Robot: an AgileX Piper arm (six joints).
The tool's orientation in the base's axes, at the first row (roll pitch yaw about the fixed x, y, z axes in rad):
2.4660 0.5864 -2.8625
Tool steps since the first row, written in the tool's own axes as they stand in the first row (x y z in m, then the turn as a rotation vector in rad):
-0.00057 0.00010 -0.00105 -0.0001 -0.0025 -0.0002
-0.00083 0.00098 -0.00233 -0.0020 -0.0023 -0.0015
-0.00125 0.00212 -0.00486 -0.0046 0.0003 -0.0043
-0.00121 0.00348 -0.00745 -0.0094 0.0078 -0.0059
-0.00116 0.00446 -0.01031 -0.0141 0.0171 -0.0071
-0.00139 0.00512 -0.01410 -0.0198 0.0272 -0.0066
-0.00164 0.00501 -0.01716 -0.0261 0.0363 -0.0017
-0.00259 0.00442 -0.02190 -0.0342 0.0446 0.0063
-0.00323 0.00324 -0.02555 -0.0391 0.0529 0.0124
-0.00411 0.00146 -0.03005 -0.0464 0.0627 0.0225
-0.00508 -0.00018 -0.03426 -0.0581 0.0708 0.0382
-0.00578 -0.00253 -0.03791 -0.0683 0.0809 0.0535
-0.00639 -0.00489 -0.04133 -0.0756 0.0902 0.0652
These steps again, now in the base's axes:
0.00015 -0.00056 0.00105 0.0014 -0.0018 -0.0011
-0.00044 -0.00085 0.00248 0.0025 -0.0021 0.0009
-0.00134 -0.00182 0.00495 0.0025 -0.0018 0.0055
-0.00275 -0.00281 0.00732 0.0018 0.0030 0.0131
-0.00402 -0.00424 0.00967 0.0002 0.0093 0.0213
-0.00511 -0.00648 0.01260 -0.0006 0.0176 0.0294
-0.00560 -0.00870 0.01467 0.0006 0.0285 0.0345
-0.00566 -0.01228 0.01797 0.0045 0.0416 0.0381
-0.00539 -0.01554 0.02008 0.0053 0.0525 0.0411
-0.00481 -0.01974 0.02257 0.0083 0.0679 0.0437
-0.00415 -0.02362 0.02499 0.0170 0.0872 0.0442
-0.00319 -0.02763 0.02652 0.0234 0.1072 0.0452
-0.00224 -0.03150 0.02785 0.0270 0.1234 0.0464

